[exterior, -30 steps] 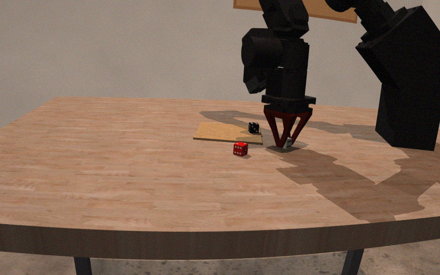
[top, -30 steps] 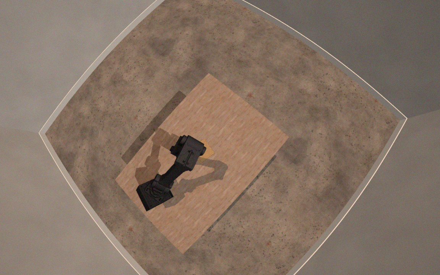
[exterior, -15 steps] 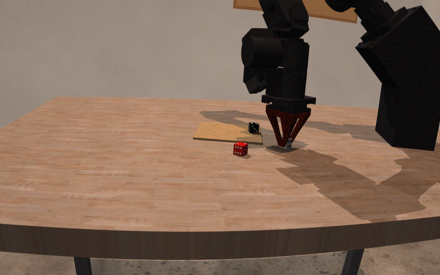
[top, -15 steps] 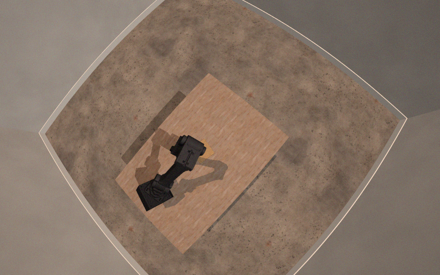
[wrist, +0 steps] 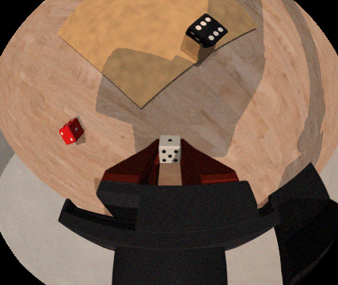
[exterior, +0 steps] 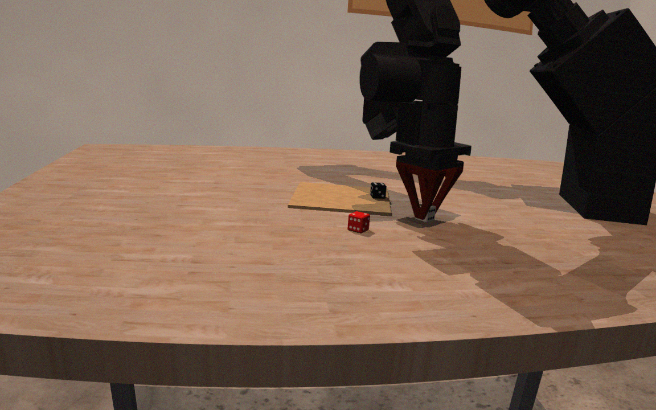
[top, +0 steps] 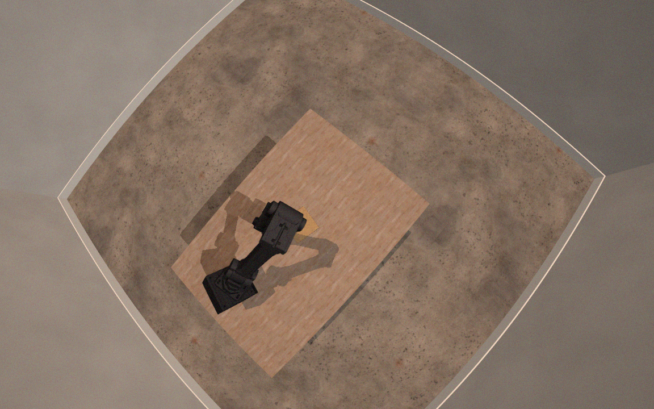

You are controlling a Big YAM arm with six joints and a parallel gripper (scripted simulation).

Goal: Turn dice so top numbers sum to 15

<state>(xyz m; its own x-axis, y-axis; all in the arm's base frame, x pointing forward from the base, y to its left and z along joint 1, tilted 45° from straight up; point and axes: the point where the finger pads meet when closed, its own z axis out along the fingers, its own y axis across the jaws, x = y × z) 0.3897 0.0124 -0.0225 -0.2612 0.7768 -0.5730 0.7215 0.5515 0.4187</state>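
Now: hand right at the white die. Round my hand: tan mat (120 mm to the right, 60 mm ahead, 10 mm below); then red die (110 mm ahead, 20 mm to the left); then black die (110 mm to the right, 10 mm ahead).
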